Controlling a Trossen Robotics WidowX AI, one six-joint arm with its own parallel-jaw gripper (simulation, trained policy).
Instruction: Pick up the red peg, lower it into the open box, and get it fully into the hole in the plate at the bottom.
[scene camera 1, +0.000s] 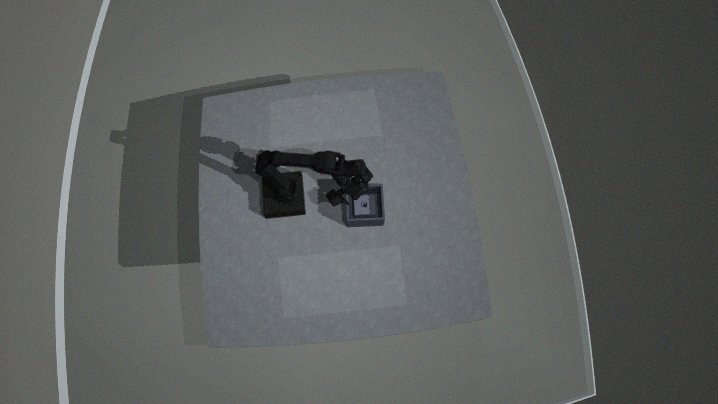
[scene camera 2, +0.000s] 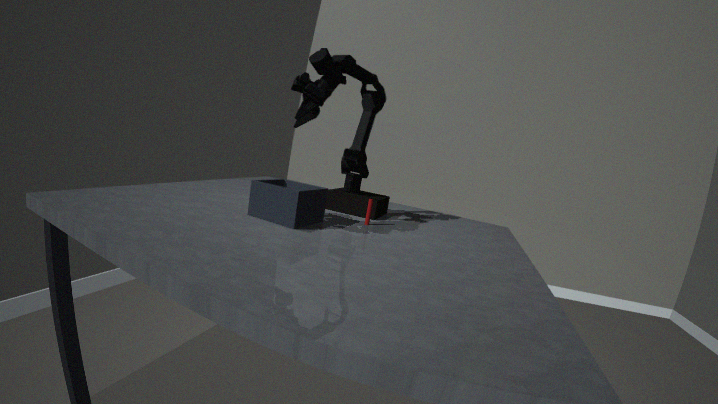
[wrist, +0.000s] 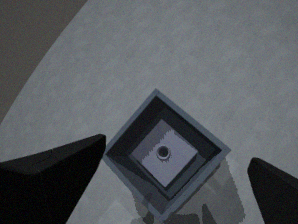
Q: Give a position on a grey box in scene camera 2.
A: At 293, 204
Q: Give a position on a pale plate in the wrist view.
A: At 150, 153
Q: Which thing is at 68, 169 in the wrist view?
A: My gripper.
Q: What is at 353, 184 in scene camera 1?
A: My gripper.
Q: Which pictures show my gripper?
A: Scene camera 1, scene camera 2 and the wrist view: all of them.
